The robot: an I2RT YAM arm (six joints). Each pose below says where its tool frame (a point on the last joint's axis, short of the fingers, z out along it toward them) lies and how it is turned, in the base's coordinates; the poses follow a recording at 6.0 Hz.
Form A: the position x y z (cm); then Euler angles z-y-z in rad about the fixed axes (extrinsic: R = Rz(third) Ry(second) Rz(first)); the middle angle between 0 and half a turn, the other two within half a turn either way.
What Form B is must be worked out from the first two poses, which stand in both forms.
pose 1, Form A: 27.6 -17.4 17.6 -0.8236 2.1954 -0.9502
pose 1, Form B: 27.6 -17.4 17.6 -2.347 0.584 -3.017
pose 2, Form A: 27.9 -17.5 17.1 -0.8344 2.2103 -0.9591
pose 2, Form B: 27.9 -17.5 17.1 -2.358 0.569 -3.026
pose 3, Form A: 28.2 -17.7 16.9 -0.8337 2.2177 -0.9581
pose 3, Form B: 28.2 -17.7 16.9 -2.366 0.566 -3.030
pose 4, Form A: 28.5 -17.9 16.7 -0.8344 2.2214 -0.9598
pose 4, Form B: 28.5 -17.9 16.7 -2.370 0.564 -3.033
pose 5, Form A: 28.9 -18.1 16.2 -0.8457 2.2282 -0.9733
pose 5, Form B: 28.9 -18.1 16.2 -2.372 0.553 -3.040
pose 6, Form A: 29.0 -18.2 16.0 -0.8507 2.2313 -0.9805
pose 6, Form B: 29.0 -18.2 16.0 -2.373 0.548 -3.045
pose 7, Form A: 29.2 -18.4 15.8 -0.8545 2.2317 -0.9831
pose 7, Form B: 29.2 -18.4 15.8 -2.371 0.545 -3.045
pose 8, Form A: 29.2 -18.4 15.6 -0.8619 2.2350 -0.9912
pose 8, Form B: 29.2 -18.4 15.6 -2.372 0.538 -3.048
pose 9, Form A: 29.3 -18.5 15.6 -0.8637 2.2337 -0.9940
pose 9, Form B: 29.3 -18.5 15.6 -2.370 0.538 -3.049
